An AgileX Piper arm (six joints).
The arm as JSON. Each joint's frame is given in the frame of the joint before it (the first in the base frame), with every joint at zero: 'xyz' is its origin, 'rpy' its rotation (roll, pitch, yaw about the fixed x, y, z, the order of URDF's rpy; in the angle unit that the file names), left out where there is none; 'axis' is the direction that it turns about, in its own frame. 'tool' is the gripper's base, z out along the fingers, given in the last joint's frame.
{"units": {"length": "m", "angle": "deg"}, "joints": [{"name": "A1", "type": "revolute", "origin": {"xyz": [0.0, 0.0, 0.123]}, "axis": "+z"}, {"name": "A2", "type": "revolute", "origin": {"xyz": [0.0, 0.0, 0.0], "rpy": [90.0, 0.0, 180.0]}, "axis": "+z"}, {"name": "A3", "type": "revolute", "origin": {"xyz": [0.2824, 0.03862, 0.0]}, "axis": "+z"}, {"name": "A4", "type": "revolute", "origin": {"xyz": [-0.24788, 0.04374, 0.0], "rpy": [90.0, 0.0, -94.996]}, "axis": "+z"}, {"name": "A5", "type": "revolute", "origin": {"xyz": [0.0, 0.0, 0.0], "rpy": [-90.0, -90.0, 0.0]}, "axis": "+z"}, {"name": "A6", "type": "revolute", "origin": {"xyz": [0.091, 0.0, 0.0], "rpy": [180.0, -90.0, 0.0]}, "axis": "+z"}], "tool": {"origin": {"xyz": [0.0, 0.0, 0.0], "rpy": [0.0, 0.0, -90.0]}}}
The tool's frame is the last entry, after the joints.
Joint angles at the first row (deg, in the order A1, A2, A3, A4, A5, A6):
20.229, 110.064, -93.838, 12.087, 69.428, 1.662
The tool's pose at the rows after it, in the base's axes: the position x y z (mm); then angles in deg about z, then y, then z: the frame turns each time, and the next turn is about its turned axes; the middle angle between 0 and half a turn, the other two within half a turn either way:
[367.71, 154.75, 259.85, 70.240, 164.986, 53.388]
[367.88, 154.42, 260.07, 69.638, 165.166, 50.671]
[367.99, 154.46, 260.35, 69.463, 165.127, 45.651]
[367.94, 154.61, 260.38, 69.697, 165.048, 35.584]
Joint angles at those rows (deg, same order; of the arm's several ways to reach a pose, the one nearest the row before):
20.229, 110.064, -93.838, 12.240, 69.427, 0.000
20.229, 110.065, -93.906, 11.981, 69.478, -2.031
20.229, 110.064, -93.966, 11.980, 69.477, -6.870
20.230, 110.064, -93.965, 12.086, 69.476, -17.199

